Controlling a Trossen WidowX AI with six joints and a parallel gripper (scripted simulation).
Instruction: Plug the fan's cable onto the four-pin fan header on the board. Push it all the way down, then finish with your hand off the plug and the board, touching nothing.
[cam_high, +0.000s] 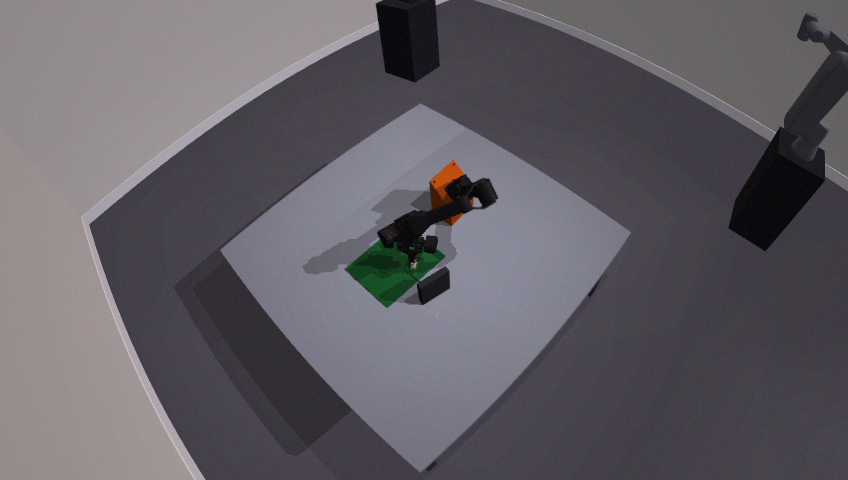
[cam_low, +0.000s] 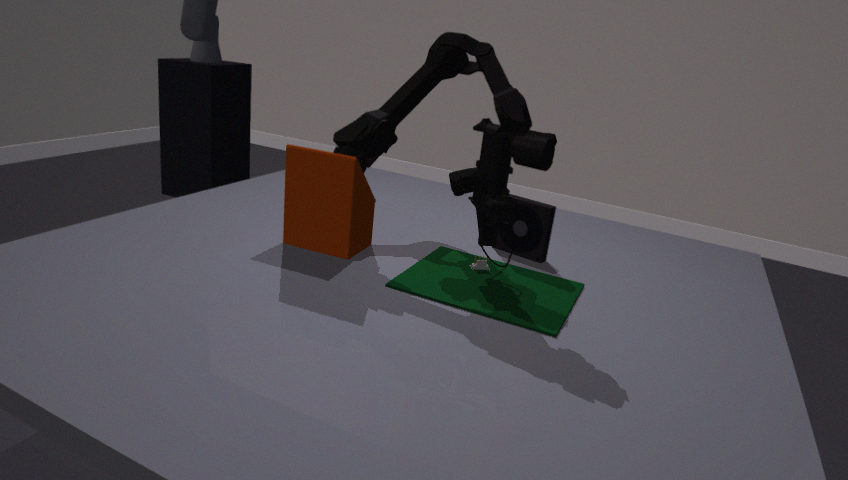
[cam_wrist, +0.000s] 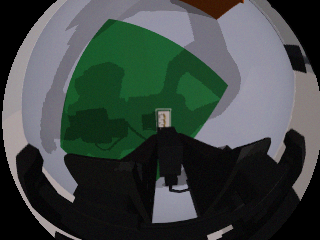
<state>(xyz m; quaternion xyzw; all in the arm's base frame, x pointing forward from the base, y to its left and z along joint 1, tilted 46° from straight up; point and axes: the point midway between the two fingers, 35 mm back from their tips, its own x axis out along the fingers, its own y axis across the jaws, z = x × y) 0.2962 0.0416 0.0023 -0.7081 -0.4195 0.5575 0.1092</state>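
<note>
My gripper tip is 40 mm short of the green board, 60 mm to the left of it and 80 mm above it. Also, from my gripper tip: dark plug: 10 mm ahead, 10 mm above; then black fan: 50 mm ahead, 130 mm to the left.
</note>
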